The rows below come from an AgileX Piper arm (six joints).
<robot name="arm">
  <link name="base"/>
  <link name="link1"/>
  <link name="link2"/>
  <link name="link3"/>
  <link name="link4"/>
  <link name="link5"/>
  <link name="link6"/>
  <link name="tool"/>
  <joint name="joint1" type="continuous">
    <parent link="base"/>
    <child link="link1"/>
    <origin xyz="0 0 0.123" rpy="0 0 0"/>
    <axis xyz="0 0 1"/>
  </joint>
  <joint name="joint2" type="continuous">
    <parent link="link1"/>
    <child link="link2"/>
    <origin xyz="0 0 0" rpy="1.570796 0 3.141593"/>
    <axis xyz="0 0 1"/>
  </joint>
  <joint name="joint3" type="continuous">
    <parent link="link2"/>
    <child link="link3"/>
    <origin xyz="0.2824 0.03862 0" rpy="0 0 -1.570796"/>
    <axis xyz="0 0 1"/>
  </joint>
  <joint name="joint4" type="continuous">
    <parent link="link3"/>
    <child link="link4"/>
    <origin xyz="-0.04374 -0.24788 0" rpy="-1.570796 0 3.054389"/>
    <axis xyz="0 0 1"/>
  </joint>
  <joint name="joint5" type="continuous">
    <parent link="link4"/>
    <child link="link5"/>
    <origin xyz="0 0 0" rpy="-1.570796 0 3.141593"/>
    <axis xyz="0 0 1"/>
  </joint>
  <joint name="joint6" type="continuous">
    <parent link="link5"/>
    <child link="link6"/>
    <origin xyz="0 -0.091 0" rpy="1.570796 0 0"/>
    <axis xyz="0 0 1"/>
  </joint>
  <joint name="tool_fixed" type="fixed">
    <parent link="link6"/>
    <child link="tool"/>
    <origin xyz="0 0 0" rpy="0 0 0"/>
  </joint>
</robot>
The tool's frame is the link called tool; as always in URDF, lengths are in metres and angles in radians. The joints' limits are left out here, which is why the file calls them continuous.
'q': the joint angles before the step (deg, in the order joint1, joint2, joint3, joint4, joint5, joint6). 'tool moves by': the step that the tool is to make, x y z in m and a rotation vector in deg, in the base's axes. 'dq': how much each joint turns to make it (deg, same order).
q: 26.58 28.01 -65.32 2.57 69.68 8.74
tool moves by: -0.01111 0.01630 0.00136 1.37 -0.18 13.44
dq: 0.00 0.00 0.00 13.26 0.70 -9.75
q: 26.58 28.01 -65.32 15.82 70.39 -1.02
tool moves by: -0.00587 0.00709 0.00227 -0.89 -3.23 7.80
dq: 0.00 0.00 0.00 6.34 0.01 -8.16
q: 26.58 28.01 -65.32 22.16 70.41 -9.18
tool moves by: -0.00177 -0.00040 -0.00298 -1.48 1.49 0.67
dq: -0.01 0.00 0.00 0.01 2.20 -0.13
